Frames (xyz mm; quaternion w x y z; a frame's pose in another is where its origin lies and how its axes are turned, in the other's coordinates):
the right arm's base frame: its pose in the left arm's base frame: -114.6 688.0 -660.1 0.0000 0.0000 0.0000 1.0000
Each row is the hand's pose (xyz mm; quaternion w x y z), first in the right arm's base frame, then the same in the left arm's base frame.
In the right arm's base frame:
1: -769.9 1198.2 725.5 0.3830 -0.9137 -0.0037 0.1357
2: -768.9 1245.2 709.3 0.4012 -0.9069 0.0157 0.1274
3: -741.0 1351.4 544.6 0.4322 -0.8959 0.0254 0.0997
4: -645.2 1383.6 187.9 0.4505 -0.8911 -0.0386 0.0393
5: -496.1 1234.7 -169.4 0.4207 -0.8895 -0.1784 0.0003
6: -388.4 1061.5 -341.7 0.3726 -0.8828 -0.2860 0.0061
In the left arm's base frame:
1: 655.3 -510.2 65.4 0.1357 -0.0037 0.9137 -0.3830
2: 654.3 -557.2 49.2 0.1274 0.0157 0.9069 -0.4012
3: 626.4 -663.4 -115.5 0.0997 0.0254 0.8959 -0.4322
4: 530.6 -695.6 -472.2 0.0393 -0.0386 0.8911 -0.4505
5: 381.5 -546.7 -829.5 0.0003 -0.1784 0.8895 -0.4207
6: 273.8 -373.5 -1001.8 0.0061 -0.2860 0.8828 -0.3726

